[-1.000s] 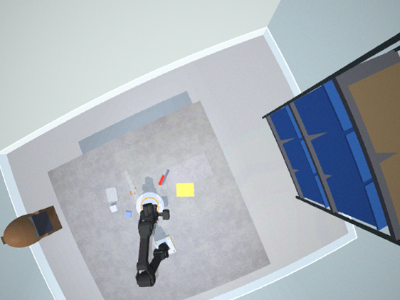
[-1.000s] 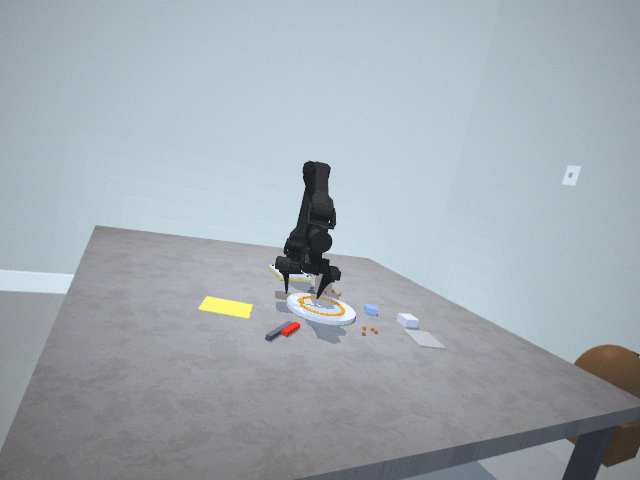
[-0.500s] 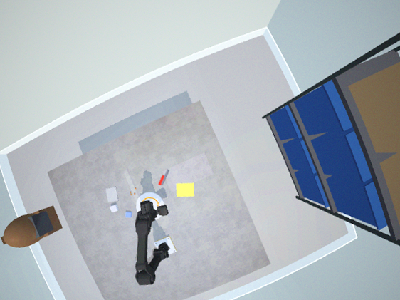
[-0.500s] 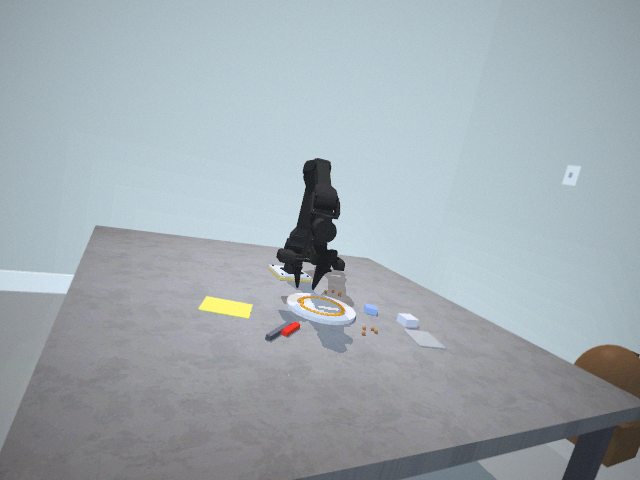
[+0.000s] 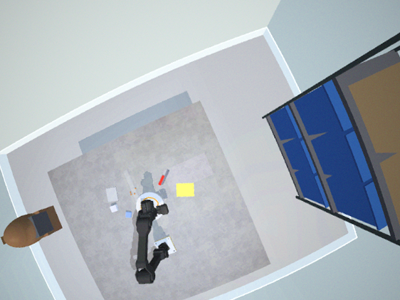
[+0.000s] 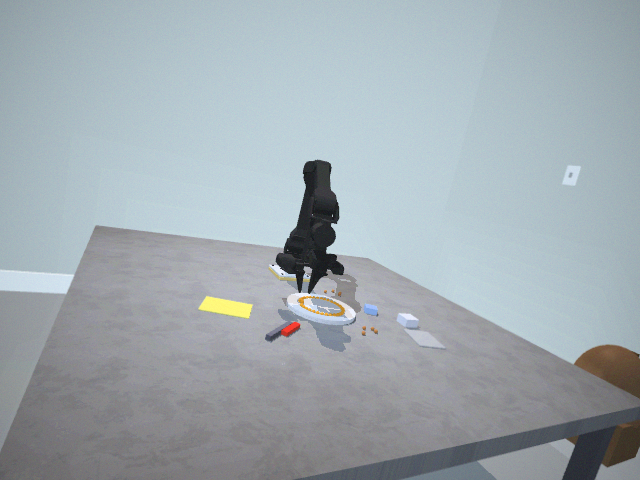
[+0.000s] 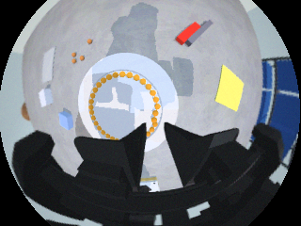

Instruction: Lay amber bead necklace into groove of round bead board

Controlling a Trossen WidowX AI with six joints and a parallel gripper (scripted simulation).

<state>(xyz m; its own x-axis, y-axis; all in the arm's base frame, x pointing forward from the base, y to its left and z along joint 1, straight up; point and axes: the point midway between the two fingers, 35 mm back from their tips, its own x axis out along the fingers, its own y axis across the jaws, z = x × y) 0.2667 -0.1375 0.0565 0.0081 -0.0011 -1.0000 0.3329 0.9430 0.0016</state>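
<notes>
Now: the round white bead board 3 cm ahead of my gripper tip, 5 cm to the left of it and 3 cm below it. The rest, counted from my gripper tip: yellow sheet (1 cm behind, 22 cm to the right, 4 cm below); blue block (7 cm ahead, 22 cm to the left, 3 cm below); grey tool (14 cm ahead, 14 cm to the right, 3 cm below).
</notes>
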